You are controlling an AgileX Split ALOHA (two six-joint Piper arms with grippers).
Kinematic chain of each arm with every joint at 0, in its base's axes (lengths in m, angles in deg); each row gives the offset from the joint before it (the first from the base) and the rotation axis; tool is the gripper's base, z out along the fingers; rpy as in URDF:
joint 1: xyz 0 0 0.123 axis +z
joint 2: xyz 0 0 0 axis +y
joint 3: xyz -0.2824 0 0.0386 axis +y
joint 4: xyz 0.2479 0 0.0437 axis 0.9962 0 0.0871
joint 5: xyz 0 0 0 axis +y
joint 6: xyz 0.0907 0 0.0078 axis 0.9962 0 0.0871
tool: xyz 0 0 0 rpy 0 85 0
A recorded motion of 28 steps. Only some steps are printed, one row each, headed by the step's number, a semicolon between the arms.
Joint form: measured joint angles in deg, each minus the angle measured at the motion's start. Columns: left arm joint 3, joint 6, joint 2, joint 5, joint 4, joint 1; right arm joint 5, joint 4, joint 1, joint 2, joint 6, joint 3.
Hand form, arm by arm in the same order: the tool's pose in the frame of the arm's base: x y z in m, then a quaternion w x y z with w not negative. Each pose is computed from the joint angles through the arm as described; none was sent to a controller.
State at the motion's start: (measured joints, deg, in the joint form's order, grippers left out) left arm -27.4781 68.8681 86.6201 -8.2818 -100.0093 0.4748; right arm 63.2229 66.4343 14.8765 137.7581 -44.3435 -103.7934
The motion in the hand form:
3: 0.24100 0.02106 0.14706 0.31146 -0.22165 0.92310 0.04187; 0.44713 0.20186 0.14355 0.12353 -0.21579 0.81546 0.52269
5: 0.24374 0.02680 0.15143 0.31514 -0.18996 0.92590 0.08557; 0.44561 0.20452 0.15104 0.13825 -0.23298 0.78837 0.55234
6: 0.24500 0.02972 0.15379 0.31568 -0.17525 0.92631 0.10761; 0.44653 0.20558 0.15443 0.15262 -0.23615 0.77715 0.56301
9: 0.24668 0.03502 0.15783 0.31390 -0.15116 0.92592 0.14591; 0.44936 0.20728 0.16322 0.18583 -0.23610 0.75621 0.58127
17: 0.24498 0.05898 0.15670 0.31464 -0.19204 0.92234 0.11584; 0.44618 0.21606 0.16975 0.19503 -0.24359 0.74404 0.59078
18: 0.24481 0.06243 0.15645 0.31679 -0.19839 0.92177 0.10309; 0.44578 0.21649 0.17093 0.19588 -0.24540 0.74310 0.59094
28: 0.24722 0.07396 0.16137 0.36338 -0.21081 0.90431 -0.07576; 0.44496 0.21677 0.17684 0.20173 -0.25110 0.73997 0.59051
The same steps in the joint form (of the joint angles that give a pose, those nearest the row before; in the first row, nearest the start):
3: -1.15 8.68 0.00 -4.07 0.00 0.00; 3.95 6.61 0.00 0.00 -6.32 0.00
5: -2.14 13.88 0.00 -7.85 0.01 0.00; 6.50 10.60 0.00 -0.12 -10.42 0.00
6: -2.65 16.39 0.00 -9.79 0.00 0.00; 6.74 12.75 0.00 -0.18 -12.43 0.00
9: -3.46 20.67 0.00 -13.15 0.00 0.08; 6.57 17.25 0.00 -0.54 -16.03 0.00
17: -3.58 21.17 0.05 -6.64 0.00 7.83; 6.65 19.10 1.06 -1.02 -17.36 0.00
18: -3.58 21.18 0.05 -4.54 -0.01 9.34; 6.70 19.10 1.12 -1.15 -17.46 0.00
28: -3.58 21.06 0.05 22.22 0.35 21.01; 6.75 19.10 1.17 -1.83 -17.77 -0.02

